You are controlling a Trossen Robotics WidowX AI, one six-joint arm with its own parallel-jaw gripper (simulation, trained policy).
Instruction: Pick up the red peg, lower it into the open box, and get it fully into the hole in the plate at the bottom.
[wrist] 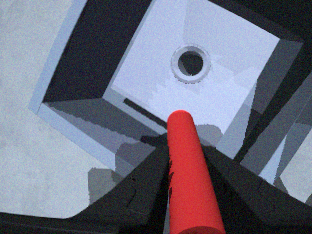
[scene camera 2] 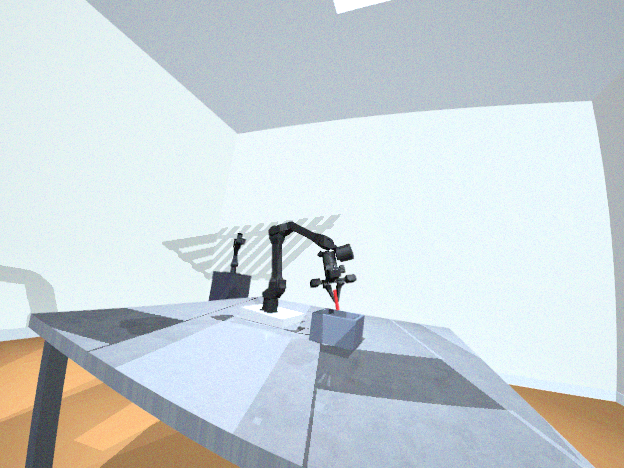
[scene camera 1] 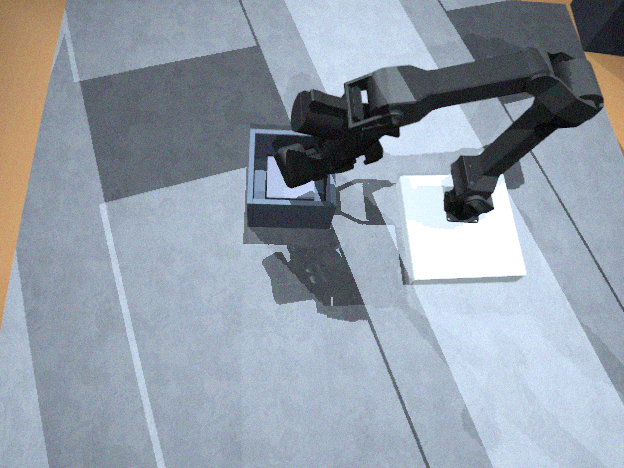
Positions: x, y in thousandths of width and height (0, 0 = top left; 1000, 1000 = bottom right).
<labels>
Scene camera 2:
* my gripper: 539, 646
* grey-blue box: 549, 704
</labels>
